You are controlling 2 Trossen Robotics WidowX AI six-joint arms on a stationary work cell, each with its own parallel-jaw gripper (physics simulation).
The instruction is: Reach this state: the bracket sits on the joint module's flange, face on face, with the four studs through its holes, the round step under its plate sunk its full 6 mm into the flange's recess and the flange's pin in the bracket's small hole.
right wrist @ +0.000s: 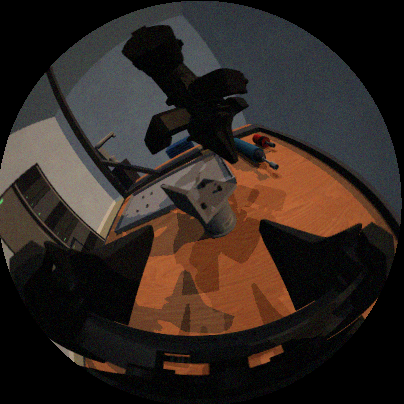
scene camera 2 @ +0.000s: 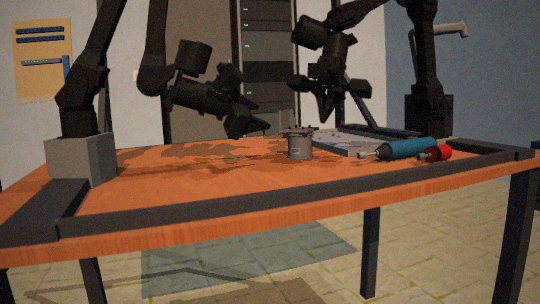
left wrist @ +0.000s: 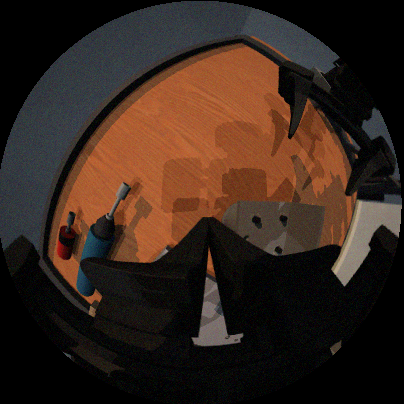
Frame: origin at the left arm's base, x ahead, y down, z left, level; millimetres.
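Where they show: left gripper, fingertip midpoint: [right wrist: 234, 162] [scene camera 2: 322, 123] [left wrist: 207, 222]; right gripper, fingertip midpoint: [right wrist: 207, 228] [scene camera 2: 263, 116] [left wrist: 322, 165]; left arm's base, origin of the base link: [scene camera 2: 433, 137]; right arm's base, origin of the base link: [scene camera 2: 79, 136] [left wrist: 329, 82].
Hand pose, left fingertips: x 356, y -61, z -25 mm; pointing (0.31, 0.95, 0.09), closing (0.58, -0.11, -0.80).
Each offset is from my left fingertips to the centre of the thing.
The grey joint module @[dx +21, dy +46, dz -65 mm] [scene camera 2: 300, 149] [right wrist: 223, 222] stands upright on the table. The grey bracket @[dx +20, dy -1, dz -66 mm] [scene camera 2: 286, 120] [left wrist: 306, 226] [right wrist: 212, 204] lies with its plate on top of the module, its other leg rising from the plate. Dark stud ends show at the plate's holes. How deep the step sits, and the pin, are hidden. My left gripper [scene camera 2: 325, 120] [left wrist: 207, 222] [right wrist: 234, 162] is shut and empty, above the bracket and apart from it. My right gripper [scene camera 2: 263, 116] [left wrist: 322, 165] [right wrist: 207, 228] is open and empty, to the left of the module in the scene view.
A grey tray @[dx -198, dy +75, dz -189 mm] [scene camera 2: 334, 149] [right wrist: 145, 222] lies behind and right of the module. A blue tool @[dx -144, dy +63, dz +94 mm] [scene camera 2: 412, 148] [left wrist: 95, 245] [right wrist: 247, 148] and a red tool @[dx -171, dy +66, dz +166 mm] [scene camera 2: 442, 153] [left wrist: 64, 244] lie at the right. A dark frame rail [scene camera 2: 250, 198] runs along the table edge.
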